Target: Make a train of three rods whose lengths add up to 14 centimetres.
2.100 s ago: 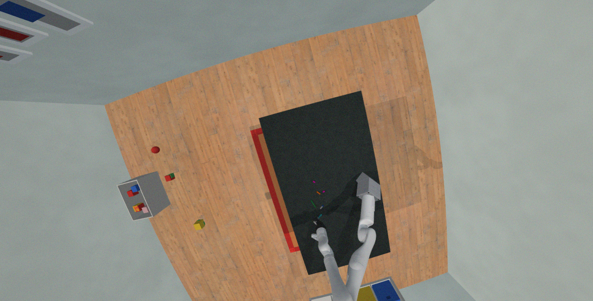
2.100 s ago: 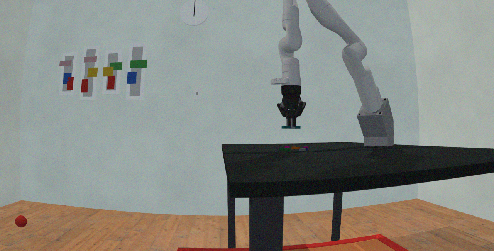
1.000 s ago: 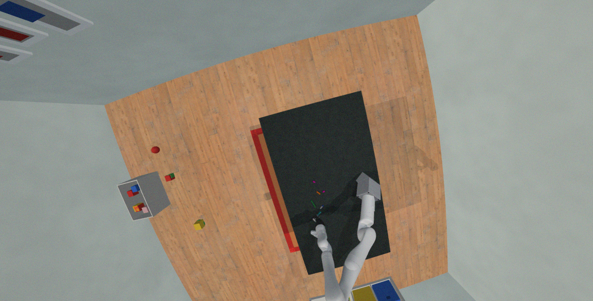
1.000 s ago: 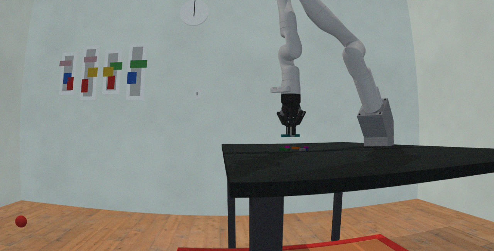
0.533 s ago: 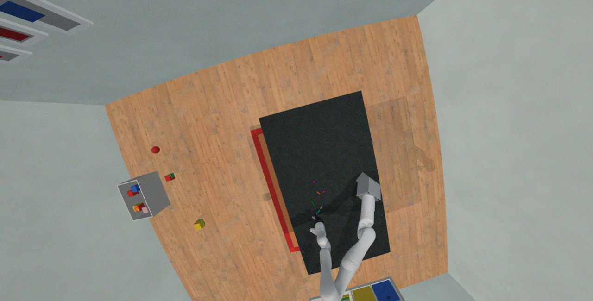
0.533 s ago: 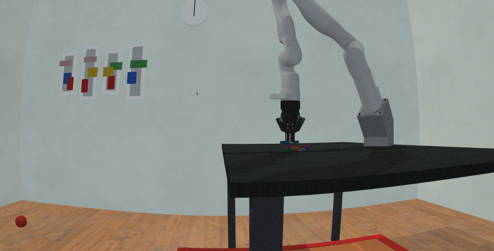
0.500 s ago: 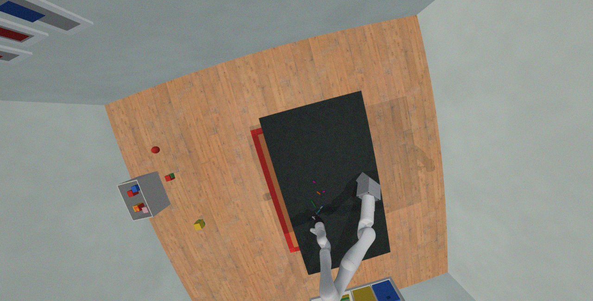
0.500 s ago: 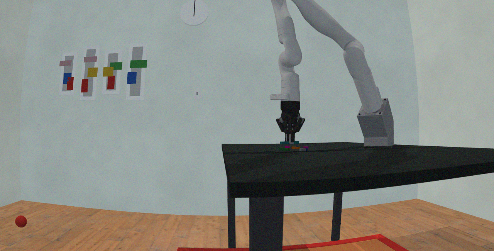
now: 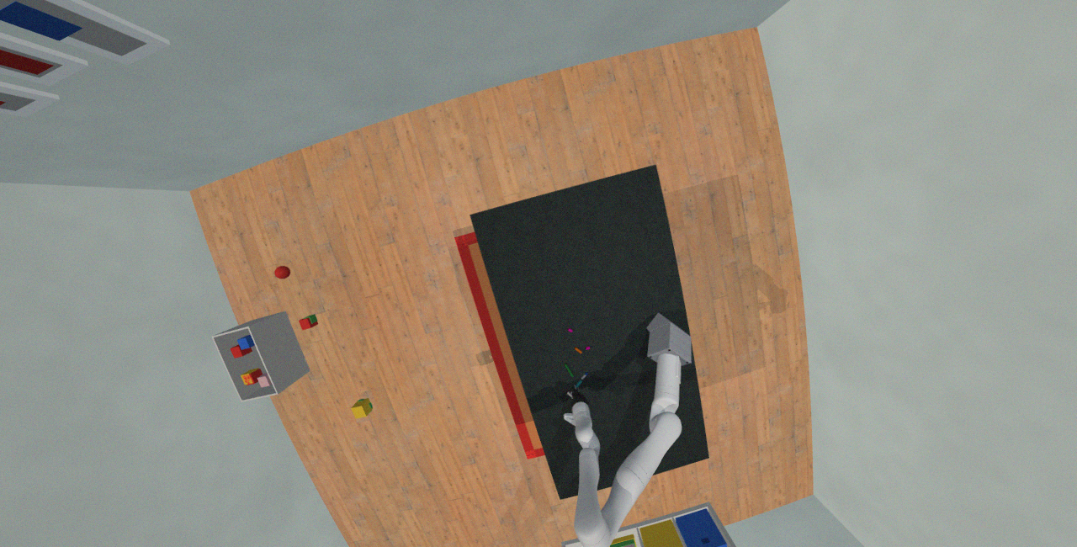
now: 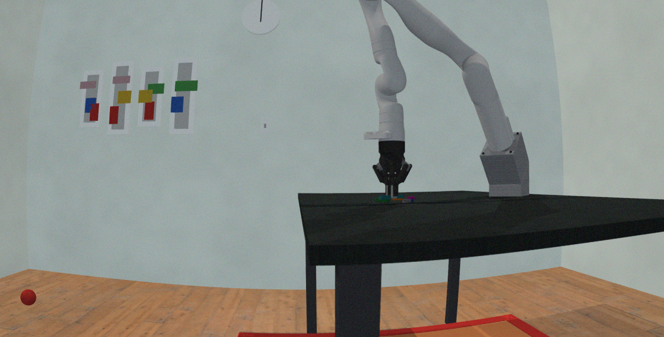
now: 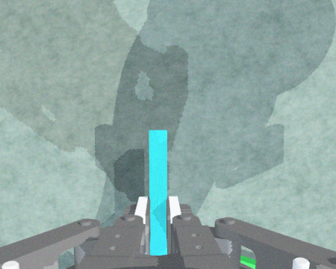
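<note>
Right now my hand is 10 mm above the turquoise rod. Also, from my hand: green rod (10 mm ahead, 100 mm to the right, 30 mm below); small blue rod (70 mm behind, 50 mm to the right, 30 mm below); grey rod (50 mm behind, 40 mm to the right, 30 mm below).
</note>
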